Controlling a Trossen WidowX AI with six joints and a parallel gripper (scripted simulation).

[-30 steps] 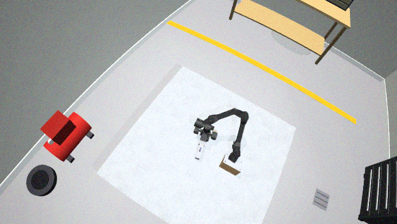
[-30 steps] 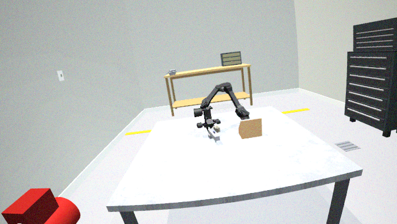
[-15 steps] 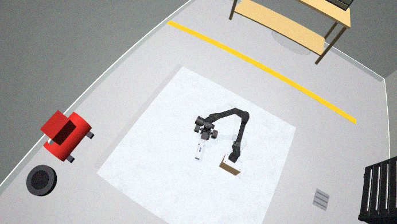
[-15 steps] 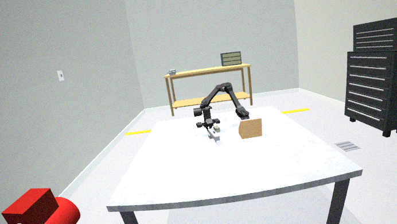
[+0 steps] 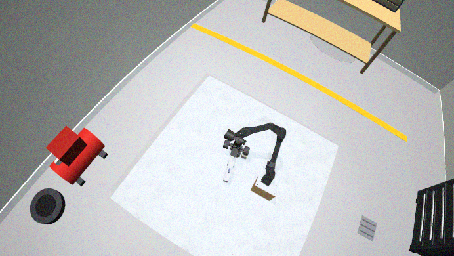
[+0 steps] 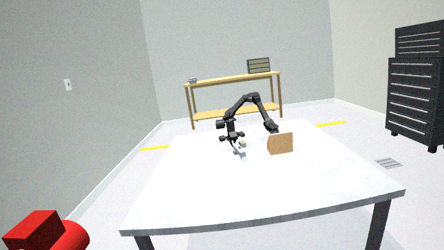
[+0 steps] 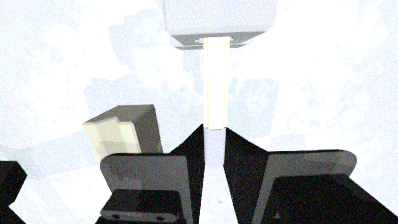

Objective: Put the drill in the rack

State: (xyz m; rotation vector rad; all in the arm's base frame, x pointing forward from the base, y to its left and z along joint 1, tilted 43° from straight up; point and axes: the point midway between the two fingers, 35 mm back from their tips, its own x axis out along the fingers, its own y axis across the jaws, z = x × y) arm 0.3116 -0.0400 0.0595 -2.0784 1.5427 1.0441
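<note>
Now: gripper tip 6 cm past the rack block and 4 cm to the left of it. From my gripper tip the other things lie so: grey fixture 14 cm to the left, 5 cm behind, 3 cm above; dark blue piece 17 cm to the left, 6 cm behind, 4 cm above.
</note>
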